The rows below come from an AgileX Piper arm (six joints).
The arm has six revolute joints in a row. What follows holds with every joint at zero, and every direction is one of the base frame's.
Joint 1 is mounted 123 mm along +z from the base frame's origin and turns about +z.
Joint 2 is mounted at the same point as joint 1 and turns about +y.
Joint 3 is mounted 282.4 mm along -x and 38.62 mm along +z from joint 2 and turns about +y.
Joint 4 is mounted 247.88 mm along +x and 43.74 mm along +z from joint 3 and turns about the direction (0.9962, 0, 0.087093).
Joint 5 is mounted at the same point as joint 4 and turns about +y.
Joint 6 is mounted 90.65 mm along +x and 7.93 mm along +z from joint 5 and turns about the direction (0.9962, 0, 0.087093).
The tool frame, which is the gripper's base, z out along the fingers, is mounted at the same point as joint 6; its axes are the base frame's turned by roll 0, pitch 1.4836 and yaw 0 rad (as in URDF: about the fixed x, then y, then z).
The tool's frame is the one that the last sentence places.
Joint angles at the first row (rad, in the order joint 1, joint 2, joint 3, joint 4, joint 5, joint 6):
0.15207, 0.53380, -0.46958, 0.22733, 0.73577, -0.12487
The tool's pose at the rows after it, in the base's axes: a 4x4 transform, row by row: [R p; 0 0 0 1], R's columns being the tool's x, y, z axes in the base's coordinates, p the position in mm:
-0.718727, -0.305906, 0.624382, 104.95; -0.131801, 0.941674, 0.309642, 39.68; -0.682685, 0.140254, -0.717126, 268.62; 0, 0, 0, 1
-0.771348, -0.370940, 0.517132, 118.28; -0.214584, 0.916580, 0.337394, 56.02; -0.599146, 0.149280, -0.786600, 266.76; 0, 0, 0, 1
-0.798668, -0.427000, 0.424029, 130.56; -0.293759, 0.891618, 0.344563, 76.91; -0.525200, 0.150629, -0.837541, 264.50; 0, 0, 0, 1
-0.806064, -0.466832, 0.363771, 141.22; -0.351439, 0.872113, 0.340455, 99.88; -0.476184, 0.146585, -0.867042, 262.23; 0, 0, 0, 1
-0.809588, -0.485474, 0.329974, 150.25; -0.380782, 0.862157, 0.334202, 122.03; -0.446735, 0.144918, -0.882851, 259.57; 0, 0, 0, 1
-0.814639, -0.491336, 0.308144, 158.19; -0.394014, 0.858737, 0.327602, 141.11; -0.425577, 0.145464, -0.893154, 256.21; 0, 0, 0, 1
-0.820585, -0.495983, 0.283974, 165.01; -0.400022, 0.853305, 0.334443, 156.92; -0.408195, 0.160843, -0.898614, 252.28; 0, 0, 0, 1
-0.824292, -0.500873, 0.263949, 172.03; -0.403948, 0.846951, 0.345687, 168.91; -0.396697, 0.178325, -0.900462, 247.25; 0, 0, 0, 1
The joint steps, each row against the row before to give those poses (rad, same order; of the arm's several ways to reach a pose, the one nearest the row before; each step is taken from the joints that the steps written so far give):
0.08254, 0.11326, -0.04183, -0.00288, 0.04098, 0.00285
0.10695, 0.12243, -0.04809, -0.02263, 0.02966, 0.03816
0.11833, 0.12056, -0.05221, -0.03616, 0.01346, 0.06233
0.10748, 0.10926, -0.05218, -0.03913, -0.00745, 0.07210
0.08381, 0.09510, -0.04874, -0.03409, -0.01887, 0.07389
0.05631, 0.08166, -0.04378, -0.02281, -0.01813, 0.05814
0.03021, 0.06797, -0.03609, 0.01271, -0.01818, 0.01669
0.01073, 0.05757, -0.02642, 0.02788, -0.02320, -0.01240

